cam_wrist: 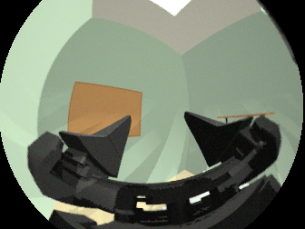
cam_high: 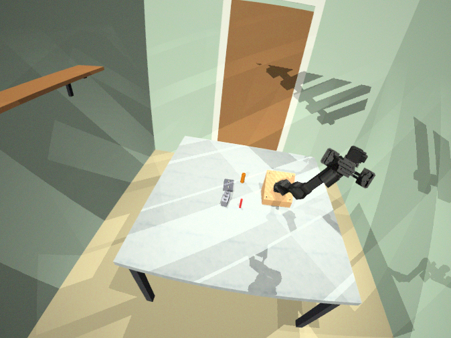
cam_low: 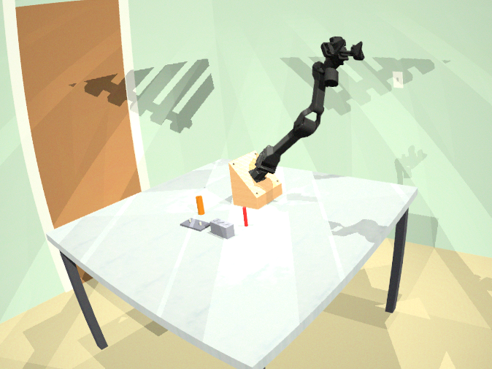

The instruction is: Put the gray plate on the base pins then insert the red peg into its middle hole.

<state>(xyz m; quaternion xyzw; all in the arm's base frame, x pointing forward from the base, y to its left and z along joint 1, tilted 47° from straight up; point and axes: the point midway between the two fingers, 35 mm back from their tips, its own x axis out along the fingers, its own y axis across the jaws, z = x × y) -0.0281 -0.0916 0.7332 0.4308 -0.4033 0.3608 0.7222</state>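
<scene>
Right now the gray plate is 66 cm below my gripper tip, 41 cm to the right of it and 39 cm ahead of it. The rest, counted from my gripper tip: orange peg: 66 cm below, 63 cm to the right, 29 cm ahead; then red peg: 66 cm below, 38 cm to the right, 29 cm ahead; then base: 69 cm below, 56 cm to the right, 39 cm ahead.
</scene>
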